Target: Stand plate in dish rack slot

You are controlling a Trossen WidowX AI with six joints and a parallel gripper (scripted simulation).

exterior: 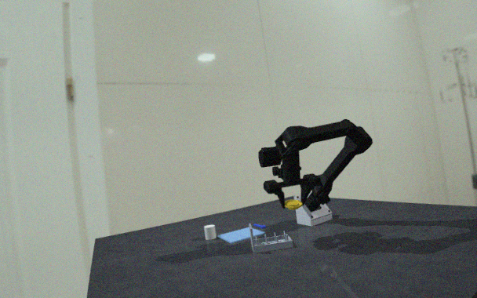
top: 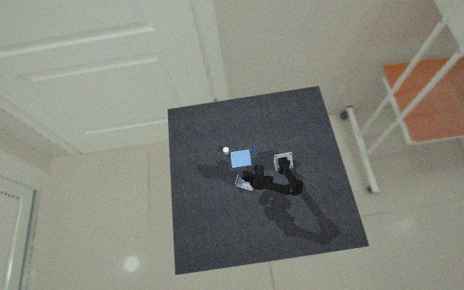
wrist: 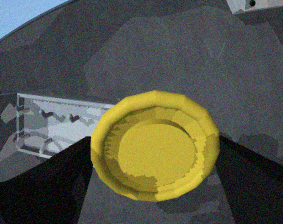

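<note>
Now: the grey dish rack 10 cm ahead of my gripper tip, 9 cm below it and 2 cm to the right of it. Round my gripper tip: blue spoon 26 cm to the right, 11 cm below, 3 cm behind; then yellow plate 1 cm above; then white cup 30 cm to the right, 19 cm ahead, 9 cm below.
</note>
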